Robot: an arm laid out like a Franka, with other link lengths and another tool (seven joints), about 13 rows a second.
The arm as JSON. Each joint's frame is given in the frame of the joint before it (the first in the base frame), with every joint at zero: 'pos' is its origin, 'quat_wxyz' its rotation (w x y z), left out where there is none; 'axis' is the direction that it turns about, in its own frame. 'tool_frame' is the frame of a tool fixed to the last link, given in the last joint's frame.
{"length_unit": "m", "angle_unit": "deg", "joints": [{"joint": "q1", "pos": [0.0, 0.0, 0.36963], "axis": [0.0, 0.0, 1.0]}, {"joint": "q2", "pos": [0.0, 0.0, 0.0], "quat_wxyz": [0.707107, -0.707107, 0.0, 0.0], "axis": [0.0, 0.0, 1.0]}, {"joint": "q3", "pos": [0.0, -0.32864, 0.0], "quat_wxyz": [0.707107, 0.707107, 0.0, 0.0], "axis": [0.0, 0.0, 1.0]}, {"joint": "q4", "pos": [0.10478, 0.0, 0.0], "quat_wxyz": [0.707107, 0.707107, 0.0, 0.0], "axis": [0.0, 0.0, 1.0]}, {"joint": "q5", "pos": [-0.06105, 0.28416, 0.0], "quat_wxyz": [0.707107, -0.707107, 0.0, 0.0], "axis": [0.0, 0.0, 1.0]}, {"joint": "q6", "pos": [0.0, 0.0, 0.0], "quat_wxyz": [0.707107, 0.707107, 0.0, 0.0], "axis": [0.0, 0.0, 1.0]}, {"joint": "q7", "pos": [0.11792, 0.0, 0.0], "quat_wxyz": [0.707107, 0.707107, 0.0, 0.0], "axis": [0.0, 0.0, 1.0]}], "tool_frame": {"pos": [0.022, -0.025, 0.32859], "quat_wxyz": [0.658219, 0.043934, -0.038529, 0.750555]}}
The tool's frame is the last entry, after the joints.
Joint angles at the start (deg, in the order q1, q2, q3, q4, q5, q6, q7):
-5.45, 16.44, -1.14, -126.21, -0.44, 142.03, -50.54
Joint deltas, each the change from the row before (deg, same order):
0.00, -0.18, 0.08, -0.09, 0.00, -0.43, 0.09
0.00, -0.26, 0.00, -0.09, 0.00, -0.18, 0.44
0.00, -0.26, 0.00, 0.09, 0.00, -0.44, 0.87
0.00, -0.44, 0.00, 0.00, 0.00, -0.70, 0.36
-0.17, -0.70, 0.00, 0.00, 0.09, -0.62, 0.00
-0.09, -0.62, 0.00, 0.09, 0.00, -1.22, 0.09
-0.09, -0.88, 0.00, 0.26, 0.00, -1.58, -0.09
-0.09, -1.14, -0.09, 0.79, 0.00, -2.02, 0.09
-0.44, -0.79, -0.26, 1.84, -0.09, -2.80, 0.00
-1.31, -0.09, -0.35, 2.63, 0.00, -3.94, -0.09
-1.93, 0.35, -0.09, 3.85, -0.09, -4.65, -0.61
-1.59, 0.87, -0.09, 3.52, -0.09, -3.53, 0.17
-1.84, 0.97, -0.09, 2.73, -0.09, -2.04, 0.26
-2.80, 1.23, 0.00, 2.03, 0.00, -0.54, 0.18
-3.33, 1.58, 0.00, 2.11, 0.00, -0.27, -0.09
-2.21, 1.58, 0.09, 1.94, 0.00, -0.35, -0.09
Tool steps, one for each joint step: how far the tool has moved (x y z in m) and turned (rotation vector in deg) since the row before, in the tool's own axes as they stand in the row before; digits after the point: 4 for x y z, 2 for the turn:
-0.0023, 0.0013, 0.0000, -0.23, -0.25, 0.04
-0.0006, 0.0004, -0.0014, 0.05, -0.01, 0.44
-0.0004, 0.0001, -0.0020, 0.04, -0.06, 0.87
-0.0017, 0.0016, -0.0025, -0.15, -0.18, 0.38
-0.0001, 0.0015, -0.0052, 0.13, 0.00, 0.23
-0.0024, 0.0034, -0.0035, -0.35, -0.34, 0.23
-0.0026, 0.0034, -0.0062, -0.32, -0.30, 0.05
-0.0007, 0.0019, -0.0112, -0.04, -0.06, 0.29
0.0049, 0.0029, -0.0138, -0.11, -0.05, 0.67
0.0100, 0.0103, -0.0111, -0.73, -0.82, 1.68
0.0144, 0.0103, -0.0146, -0.69, -0.80, 1.46
0.0140, 0.0069, -0.0102, -0.45, -0.61, 1.88
0.0176, 0.0070, -0.0074, 0.05, -0.25, 2.16
0.0260, 0.0099, -0.0039, 0.66, -0.04, 2.91
0.0313, 0.0126, -0.0018, 0.70, -0.07, 3.16
0.0218, 0.0065, 0.0007, 0.32, -0.15, 1.99

